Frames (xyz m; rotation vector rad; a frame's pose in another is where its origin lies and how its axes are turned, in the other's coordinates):
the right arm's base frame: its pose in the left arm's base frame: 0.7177 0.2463 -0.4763 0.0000 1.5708 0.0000
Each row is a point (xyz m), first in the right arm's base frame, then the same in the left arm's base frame.
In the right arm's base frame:
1: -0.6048 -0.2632 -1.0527
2: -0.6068 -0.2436 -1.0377
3: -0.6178 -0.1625 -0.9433
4: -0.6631 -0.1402 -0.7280
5: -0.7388 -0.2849 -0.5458
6: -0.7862 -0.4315 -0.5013
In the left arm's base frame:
1: -0.3350 -0.0169 0.1285
2: -0.3200 0.0027 0.1305
3: -0.2256 0.0838 0.1415
4: -0.0103 0.1061 0.1868
5: 0.1719 -0.0386 0.2625
6: 0.2164 -0.1852 0.3099

